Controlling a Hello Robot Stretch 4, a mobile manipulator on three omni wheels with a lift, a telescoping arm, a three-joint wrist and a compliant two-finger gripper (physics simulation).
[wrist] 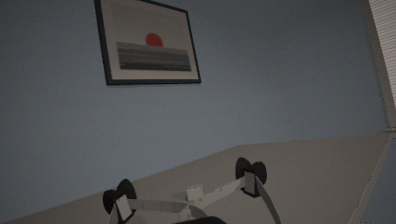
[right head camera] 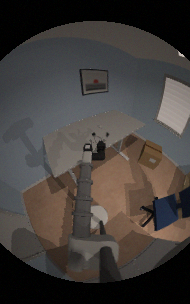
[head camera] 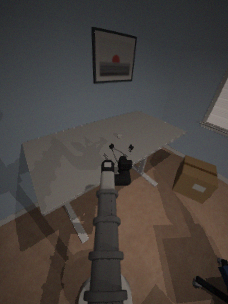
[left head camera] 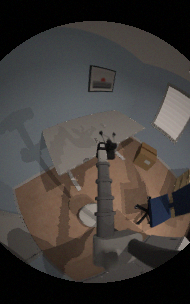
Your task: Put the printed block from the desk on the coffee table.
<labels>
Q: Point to a framed picture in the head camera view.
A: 113,53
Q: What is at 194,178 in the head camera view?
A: A cardboard box.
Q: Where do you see a desk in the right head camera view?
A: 64,146
</labels>
